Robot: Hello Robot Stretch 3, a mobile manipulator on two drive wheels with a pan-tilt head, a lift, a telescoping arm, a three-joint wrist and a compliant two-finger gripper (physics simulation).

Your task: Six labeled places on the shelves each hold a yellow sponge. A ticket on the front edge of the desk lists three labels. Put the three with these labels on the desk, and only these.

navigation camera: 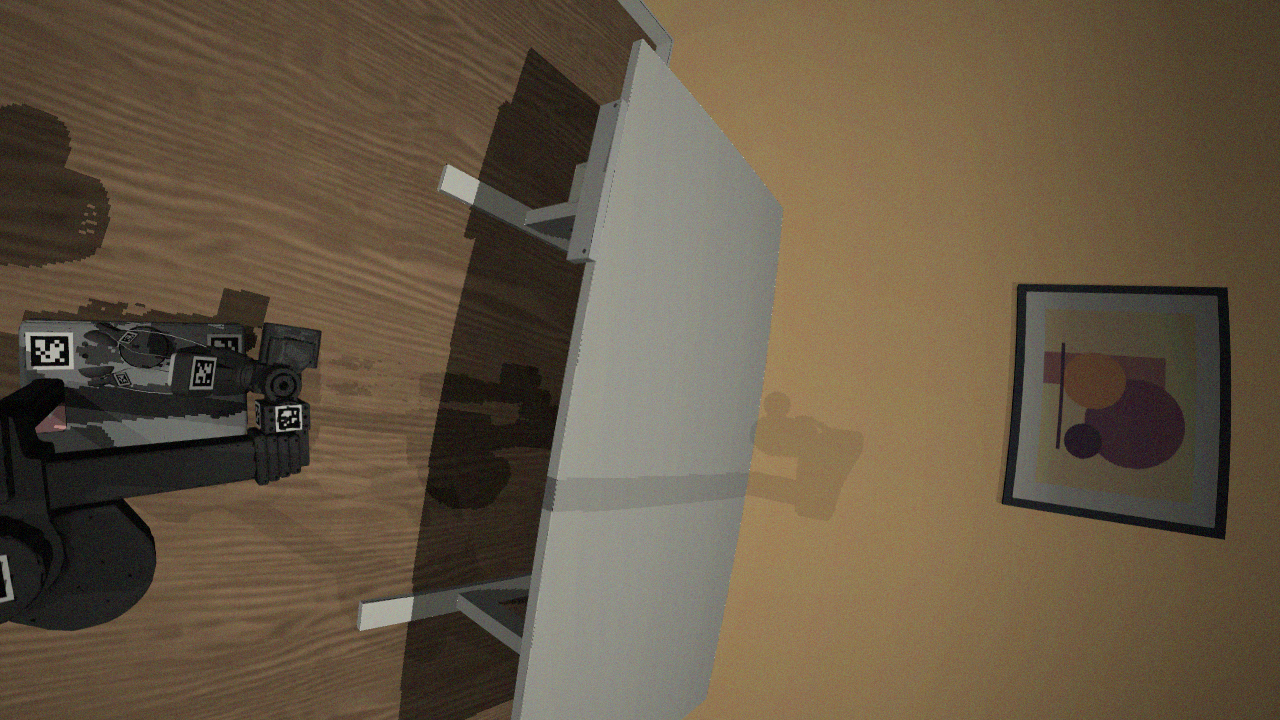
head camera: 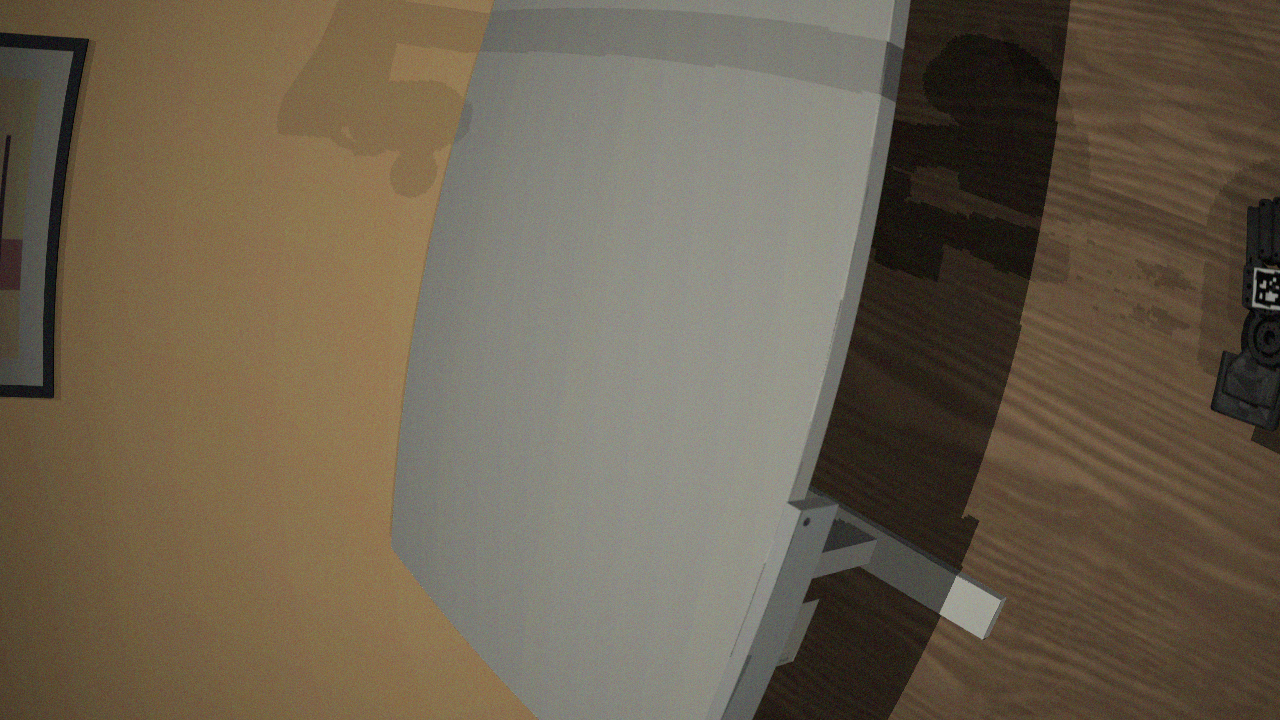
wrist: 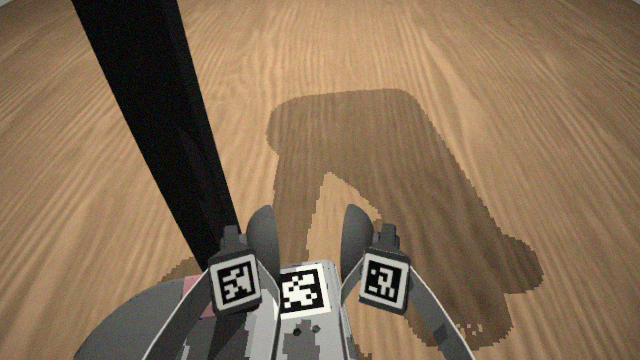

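Where they show: gripper, fingertip midpoint: (navigation camera: 84, 352) (wrist: 310, 231); robot's base, link origin: (navigation camera: 145, 345).
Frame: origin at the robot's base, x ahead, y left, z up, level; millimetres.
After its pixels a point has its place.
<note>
The light grey desk (head camera: 626, 313) {x 37, y -814, z 720 mm} (navigation camera: 662, 358) {x 9, y -774, z 720 mm} stands against the ochre wall in the head and navigation views. No yellow sponge, ticket or labeled shelf shows in these views. My gripper (navigation camera: 94, 358) {x 7, y 67, z 361 mm} (wrist: 310, 231) {x 7, y 67, z 361 mm} is open, with its two dark rounded fingertips apart and no object between them. It is folded back over the robot's base, well away from the desk's front edge, and points down toward the base and wooden floor in the wrist view. In the head view part of the wrist (head camera: 1262, 340) {x -19, y -151, z 605 mm} shows at the right edge.
Desk feet (head camera: 973, 607) (navigation camera: 384, 613) reach out over the wooden floor (head camera: 1118, 447) {x 159, y -494, z 0 mm} (navigation camera: 313, 134) {x 510, y -312, z 0 mm} (wrist: 500, 125) {x 572, y 563, z 0 mm}. A framed picture (head camera: 17, 268) {x 34, y -1358, z 1447 mm} (navigation camera: 1134, 422) {x -81, y -1332, z 1638 mm} hangs on the wall. The black mast (wrist: 150, 100) {x -67, y 116, z 423 mm} rises left of my fingers, beside the base (wrist: 310, 345) {x 2, y 69, z 160 mm}.
</note>
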